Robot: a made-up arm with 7 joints. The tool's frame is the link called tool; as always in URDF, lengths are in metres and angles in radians. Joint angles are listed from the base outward.
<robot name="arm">
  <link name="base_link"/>
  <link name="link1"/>
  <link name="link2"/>
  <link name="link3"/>
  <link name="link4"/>
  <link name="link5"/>
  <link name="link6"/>
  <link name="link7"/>
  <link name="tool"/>
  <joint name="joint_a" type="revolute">
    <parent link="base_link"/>
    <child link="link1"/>
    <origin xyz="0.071 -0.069 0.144" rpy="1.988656 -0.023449 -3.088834"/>
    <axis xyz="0 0 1"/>
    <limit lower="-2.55" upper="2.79"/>
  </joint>
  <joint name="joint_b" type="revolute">
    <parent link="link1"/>
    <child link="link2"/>
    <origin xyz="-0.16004 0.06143 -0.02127" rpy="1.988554 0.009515 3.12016"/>
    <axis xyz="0 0 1"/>
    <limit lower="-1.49" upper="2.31"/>
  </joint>
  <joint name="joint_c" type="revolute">
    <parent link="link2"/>
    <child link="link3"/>
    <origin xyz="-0.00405 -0.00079 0.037" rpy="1.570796 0 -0.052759"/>
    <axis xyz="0 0 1"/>
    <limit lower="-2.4" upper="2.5"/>
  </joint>
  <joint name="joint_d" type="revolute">
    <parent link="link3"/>
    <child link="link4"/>
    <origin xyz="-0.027 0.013 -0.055" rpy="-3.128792 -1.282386 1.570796"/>
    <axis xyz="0 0 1"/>
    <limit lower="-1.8" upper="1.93"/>
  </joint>
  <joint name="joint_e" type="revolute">
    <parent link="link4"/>
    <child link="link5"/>
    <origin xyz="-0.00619 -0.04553 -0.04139" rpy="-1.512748 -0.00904 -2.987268"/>
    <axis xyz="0 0 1"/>
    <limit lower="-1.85" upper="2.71"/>
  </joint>
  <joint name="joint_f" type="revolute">
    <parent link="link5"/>
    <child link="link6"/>
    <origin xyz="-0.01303 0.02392 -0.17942" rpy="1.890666 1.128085 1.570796"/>
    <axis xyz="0 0 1"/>
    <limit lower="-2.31" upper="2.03"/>
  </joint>
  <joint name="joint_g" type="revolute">
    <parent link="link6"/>
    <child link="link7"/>
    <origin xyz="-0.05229 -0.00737 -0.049" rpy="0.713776 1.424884 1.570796"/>
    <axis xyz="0 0 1"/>
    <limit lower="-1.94" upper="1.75"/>
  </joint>
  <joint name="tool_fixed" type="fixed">
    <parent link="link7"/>
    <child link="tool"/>
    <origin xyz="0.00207 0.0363 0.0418" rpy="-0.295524 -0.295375 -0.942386"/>
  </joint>
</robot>
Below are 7 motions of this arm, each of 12 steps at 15 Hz.
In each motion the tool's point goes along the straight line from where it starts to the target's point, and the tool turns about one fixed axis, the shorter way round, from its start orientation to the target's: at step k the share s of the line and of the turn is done. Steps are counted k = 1, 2, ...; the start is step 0. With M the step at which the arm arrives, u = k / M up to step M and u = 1 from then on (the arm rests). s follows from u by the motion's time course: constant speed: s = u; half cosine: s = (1 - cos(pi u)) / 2; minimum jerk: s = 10 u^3 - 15 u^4 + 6 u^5.
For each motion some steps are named. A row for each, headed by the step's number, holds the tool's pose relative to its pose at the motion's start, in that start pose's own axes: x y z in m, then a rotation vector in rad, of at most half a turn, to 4 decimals.
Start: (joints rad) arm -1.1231 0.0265 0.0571 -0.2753 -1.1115 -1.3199 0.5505
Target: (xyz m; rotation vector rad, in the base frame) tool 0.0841 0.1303 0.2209 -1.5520 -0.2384 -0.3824
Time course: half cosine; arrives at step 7
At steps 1, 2, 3, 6, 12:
1: -0.0027 0.0034 -0.0060 -0.0414 -0.0232 -0.0149
2: -0.0102 0.0129 -0.0228 -0.1574 -0.0884 -0.0568
3: -0.0211 0.0266 -0.0470 -0.3250 -0.1825 -0.1174
6: -0.0516 0.0651 -0.1150 -0.7947 -0.4462 -0.2870
12: -0.0543 0.0685 -0.1210 -0.8360 -0.4695 -0.3019

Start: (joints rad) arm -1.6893 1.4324 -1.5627 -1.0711 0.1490 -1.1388 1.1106
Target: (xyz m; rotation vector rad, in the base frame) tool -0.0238 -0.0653 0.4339 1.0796 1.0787 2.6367
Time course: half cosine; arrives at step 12
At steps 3, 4, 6, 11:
3: 0.0092 -0.0060 -0.0021 0.0339 0.0133 -0.1137
4: 0.0157 -0.0102 -0.0035 0.0579 0.0227 -0.1940
6: 0.0313 -0.0203 -0.0071 0.1158 0.0455 -0.3881
11: 0.0616 -0.0400 -0.0139 0.2277 0.0894 -0.7629

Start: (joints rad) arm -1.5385 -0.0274 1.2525 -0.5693 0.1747 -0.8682 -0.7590
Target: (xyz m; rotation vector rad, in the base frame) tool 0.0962 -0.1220 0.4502 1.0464 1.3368 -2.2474
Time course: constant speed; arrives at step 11
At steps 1, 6, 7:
1: -0.0034 0.0071 0.0042 -0.0193 0.0746 -0.0252
6: -0.0203 0.0428 0.0250 -0.1159 0.4478 -0.1514
7: -0.0237 0.0499 0.0292 -0.1352 0.5224 -0.1766

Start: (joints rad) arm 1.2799 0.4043 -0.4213 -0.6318 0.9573 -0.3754 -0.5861
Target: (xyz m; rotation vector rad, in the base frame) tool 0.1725 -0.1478 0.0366 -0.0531 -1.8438 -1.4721
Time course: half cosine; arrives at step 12
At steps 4, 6, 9, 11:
4: -0.0065 -0.0106 -0.0103 0.1235 -0.5193 0.2586
6: -0.0130 -0.0211 -0.0206 0.2469 -1.0386 0.5173
9: -0.0221 -0.0361 -0.0352 0.4215 -1.7730 0.8830
11: -0.0255 -0.0415 -0.0406 0.4854 -2.0418 1.0169

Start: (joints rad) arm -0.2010 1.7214 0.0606 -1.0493 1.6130 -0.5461 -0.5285
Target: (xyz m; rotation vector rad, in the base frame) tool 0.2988 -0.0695 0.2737 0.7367 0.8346 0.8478
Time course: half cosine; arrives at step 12
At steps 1, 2, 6, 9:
1: -0.0005 -0.0010 0.0003 -0.0027 -0.0002 -0.0166
2: -0.0020 -0.0038 0.0010 -0.0106 -0.0007 -0.0653
6: -0.0150 -0.0284 0.0074 -0.0790 -0.0053 -0.4873
9: -0.0256 -0.0484 0.0127 -0.1349 -0.0091 -0.8319

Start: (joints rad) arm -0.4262 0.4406 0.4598 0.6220 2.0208 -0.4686 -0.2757
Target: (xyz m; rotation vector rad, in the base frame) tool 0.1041 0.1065 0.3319 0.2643 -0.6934 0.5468
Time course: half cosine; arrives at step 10
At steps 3, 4, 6, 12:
3: 0.0121 -0.0003 -0.0050 -0.1872 -0.1694 -0.2599
4: 0.0202 -0.0005 -0.0083 -0.3137 -0.2840 -0.4356
6: 0.0383 -0.0010 -0.0157 -0.5943 -0.5380 -0.8252
12: 0.0585 -0.0015 -0.0241 -0.9081 -0.8220 -1.2608

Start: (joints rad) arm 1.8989 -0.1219 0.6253 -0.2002 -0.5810 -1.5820 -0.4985
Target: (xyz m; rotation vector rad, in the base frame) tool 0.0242 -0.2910 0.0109 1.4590 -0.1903 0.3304
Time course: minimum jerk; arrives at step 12
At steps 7, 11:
7: 0.1032 0.0428 -0.0299 -0.3137 0.3575 -0.4744
11: 0.1572 0.0652 -0.0456 -0.4777 0.5444 -0.7224

